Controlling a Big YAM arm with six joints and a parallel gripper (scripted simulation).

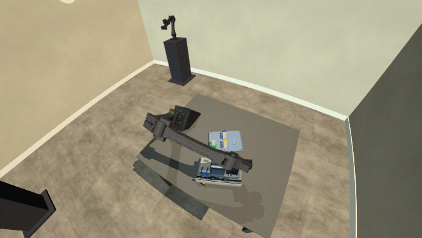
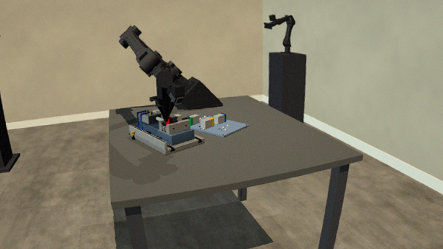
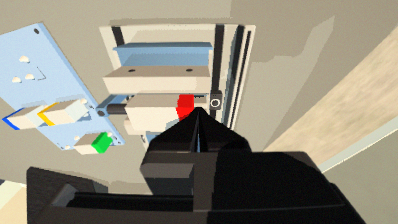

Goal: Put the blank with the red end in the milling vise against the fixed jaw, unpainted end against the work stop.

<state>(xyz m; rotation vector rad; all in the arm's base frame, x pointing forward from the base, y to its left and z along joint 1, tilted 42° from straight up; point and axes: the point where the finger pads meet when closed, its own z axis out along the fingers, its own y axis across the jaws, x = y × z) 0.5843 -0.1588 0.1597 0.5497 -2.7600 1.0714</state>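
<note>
The grey bar with red end lies 1 cm behind my hand, 3 cm to the left of it and 1 cm below it. The rest, counted from my hand: fixed jaw: 1 cm ahead, 5 cm to the left, 3 cm below; moving jaw: 4 cm behind, 3 cm to the left, 3 cm below; work stop rod: 4 cm behind, 8 cm to the left, 2 cm below.
</note>
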